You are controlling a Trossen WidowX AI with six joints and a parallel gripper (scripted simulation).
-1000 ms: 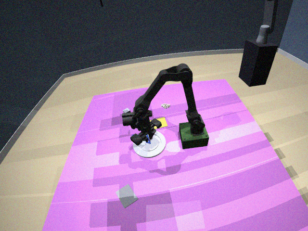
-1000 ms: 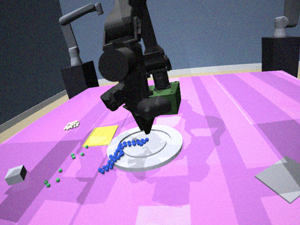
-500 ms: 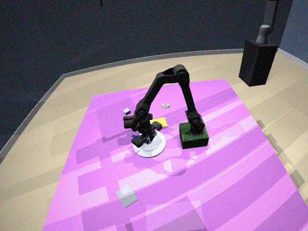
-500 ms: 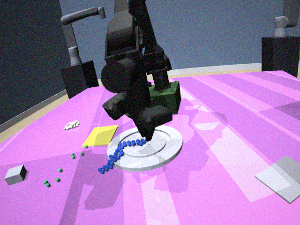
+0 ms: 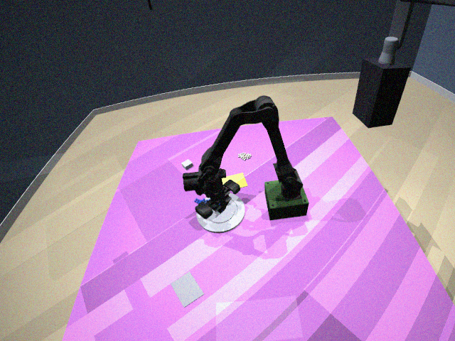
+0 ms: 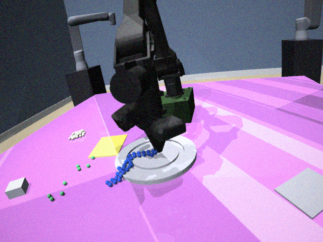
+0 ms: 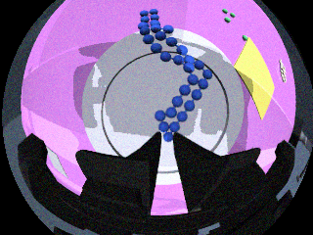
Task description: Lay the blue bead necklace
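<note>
The round white bead board lies 10 mm ahead of my gripper tip, 10 mm to the right of it and 10 mm below it. The rest, counted from my gripper tip: yellow sheet: 60 mm behind, 170 mm to the right, 10 mm below; then grey tile: 150 mm ahead, 300 mm to the left, 10 mm below; then cube: 150 mm ahead, 340 mm to the right.
</note>
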